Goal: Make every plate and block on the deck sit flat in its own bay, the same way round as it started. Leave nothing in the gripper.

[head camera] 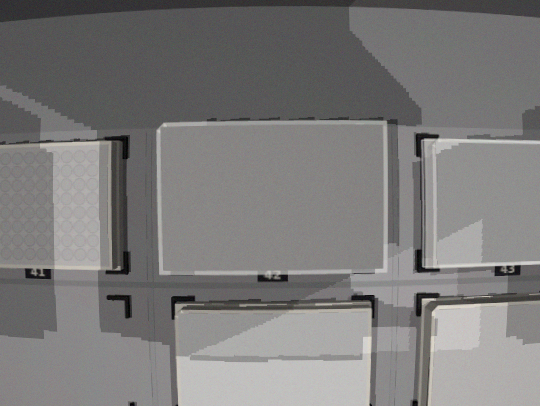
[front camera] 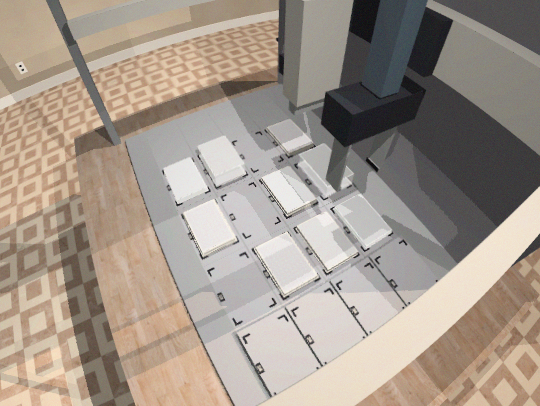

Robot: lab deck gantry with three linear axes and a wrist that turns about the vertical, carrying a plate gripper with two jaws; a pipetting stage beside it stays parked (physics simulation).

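Where they show: gripper, fingertip midpoint: (front camera: 353, 174); robot's base, link origin: (front camera: 163, 171).
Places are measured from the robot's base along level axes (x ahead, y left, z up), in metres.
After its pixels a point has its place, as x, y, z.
Observation:
My gripper (front camera: 355, 176) @(0.358, 0.319, 0.160) hangs over the back right of the deck, jaws apart, with nothing visible between them. Its near jaw partly hides a light block (front camera: 315, 165) @(0.219, 0.341, 0.042) (head camera: 272, 197) @(0.228, 0.368, 0.043) at bay 42, which looks taller or higher than its neighbours; its lower part is hard to see. Plates or blocks lie at bay 41 (front camera: 289, 135) @(0.067, 0.362, 0.014) (head camera: 50, 200) @(0.084, 0.367, 0.014) and bay 43 (front camera: 362, 220) @(0.396, 0.358, 0.014) (head camera: 480, 200) @(0.362, 0.365, 0.014). A plate (front camera: 289, 191) @(0.239, 0.253, 0.014) (head camera: 275, 380) @(0.229, 0.252, 0.014) and another plate (front camera: 327, 240) @(0.396, 0.255, 0.014) (head camera: 490, 370) @(0.373, 0.252, 0.014) lie in the row before them. Farther forward are a tall block (front camera: 220, 155) @(0.069, 0.149, 0.042) and plates (front camera: 185, 180) @(0.077, 0.043, 0.014) (front camera: 210, 227) @(0.238, 0.045, 0.014) (front camera: 286, 262) @(0.395, 0.150, 0.014).
The grey pipetting stage (front camera: 315, 55) stands behind the deck. The dark gripper body (front camera: 380, 120) @(0.388, 0.303, 0.323) hangs from a blue-grey column (front camera: 395, 45) @(0.377, 0.300, 0.440). A pale beam (front camera: 450, 280) @(0.611, 0.140, 0.400) crosses the lower right of the front view. Black corner marks and numbers outline the bays.

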